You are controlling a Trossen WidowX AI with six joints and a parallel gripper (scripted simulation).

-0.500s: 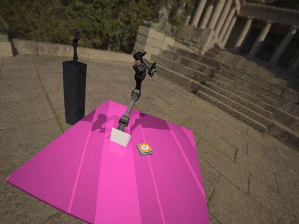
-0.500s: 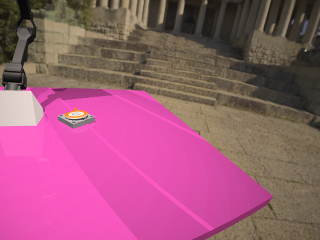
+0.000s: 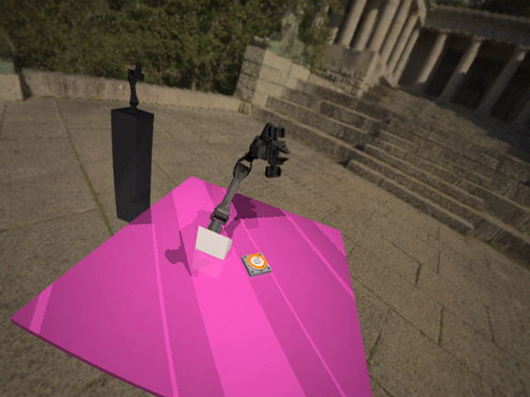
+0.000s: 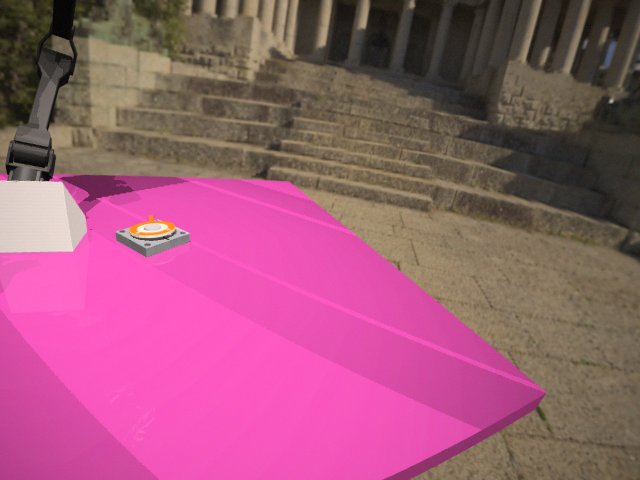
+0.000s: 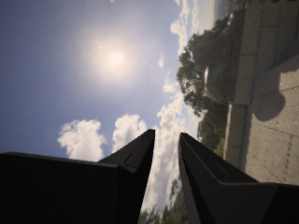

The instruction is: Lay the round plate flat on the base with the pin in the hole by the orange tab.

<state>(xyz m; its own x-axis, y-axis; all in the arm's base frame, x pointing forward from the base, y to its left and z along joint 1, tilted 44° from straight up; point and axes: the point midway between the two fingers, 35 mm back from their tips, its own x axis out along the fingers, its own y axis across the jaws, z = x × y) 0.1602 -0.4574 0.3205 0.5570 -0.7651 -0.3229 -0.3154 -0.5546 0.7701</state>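
Now: gripper tip 40 mm short of the grey square base, 110 mm to the right of it and 620 mm above it.
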